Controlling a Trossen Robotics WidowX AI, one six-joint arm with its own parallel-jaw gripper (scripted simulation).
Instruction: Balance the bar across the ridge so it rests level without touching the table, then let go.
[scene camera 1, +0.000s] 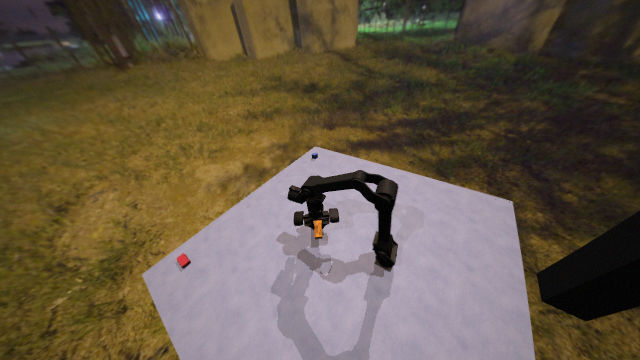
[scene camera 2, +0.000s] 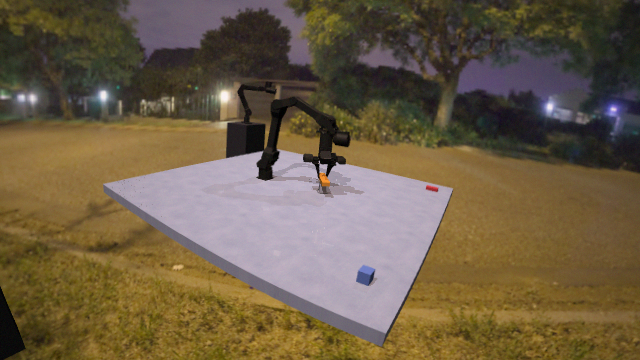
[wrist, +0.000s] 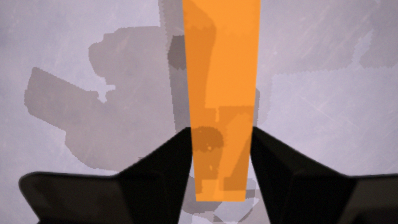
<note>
In view: the gripper (wrist: 220, 133) and an orange bar (wrist: 221, 50).
</note>
